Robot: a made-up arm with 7 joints. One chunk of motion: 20 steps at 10 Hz.
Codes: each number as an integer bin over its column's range. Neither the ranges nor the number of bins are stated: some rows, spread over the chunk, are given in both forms.
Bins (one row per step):
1: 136 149 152 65 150 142
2: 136 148 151 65 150 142
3: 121 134 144 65 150 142
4: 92 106 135 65 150 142
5: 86 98 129 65 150 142
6: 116 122 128 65 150 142
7: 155 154 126 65 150 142
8: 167 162 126 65 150 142
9: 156 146 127 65 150 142
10: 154 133 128 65 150 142
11: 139 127 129 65 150 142
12: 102 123 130 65 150 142
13: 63 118 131 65 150 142
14: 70 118 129 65 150 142
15: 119 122 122 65 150 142
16: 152 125 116 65 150 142
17: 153 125 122 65 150 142
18: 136 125 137 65 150 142
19: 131 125 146 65 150 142
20: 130 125 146 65 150 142
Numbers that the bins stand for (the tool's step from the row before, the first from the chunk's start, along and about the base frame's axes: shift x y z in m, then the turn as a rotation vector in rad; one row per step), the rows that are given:
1: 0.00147 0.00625 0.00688 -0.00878 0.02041 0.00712
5: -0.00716 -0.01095 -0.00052 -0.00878 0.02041 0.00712
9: 0.00492 0.00524 -0.00116 -0.00878 0.02041 0.00712
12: -0.00440 -0.00252 -0.00020 -0.00878 0.02041 0.00712
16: 0.00423 -0.00184 -0.00470 -0.00878 0.02041 0.00712
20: 0.00043 -0.00184 0.00495 -0.00878 0.02041 0.00712
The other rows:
2: 0.00147 0.00591 0.00656 -0.00878 0.02041 0.00712
3: -0.00112 0.00119 0.00431 -0.00878 0.02041 0.00712
4: -0.00613 -0.00825 0.00141 -0.00878 0.02041 0.00712
6: -0.00198 -0.00285 -0.00084 -0.00878 0.02041 0.00712
7: 0.00475 0.00794 -0.00148 -0.00878 0.02041 0.00712
8: 0.00682 0.01064 -0.00148 -0.00878 0.02041 0.00712
10: 0.00457 0.00085 -0.00084 -0.00878 0.02041 0.00712
11: 0.00198 -0.00117 -0.00052 -0.00878 0.02041 0.00712
13: -0.01113 -0.00420 0.00013 -0.00878 0.02041 0.00712
14: -0.00992 -0.00420 -0.00052 -0.00878 0.02041 0.00712
15: -0.00147 -0.00285 -0.00277 -0.00878 0.02041 0.00712
17: 0.00440 -0.00184 -0.00277 -0.00878 0.02041 0.00712
18: 0.00147 -0.00184 0.00205 -0.00878 0.02041 0.00712
19: 0.00060 -0.00184 0.00495 -0.00878 0.02041 0.00712

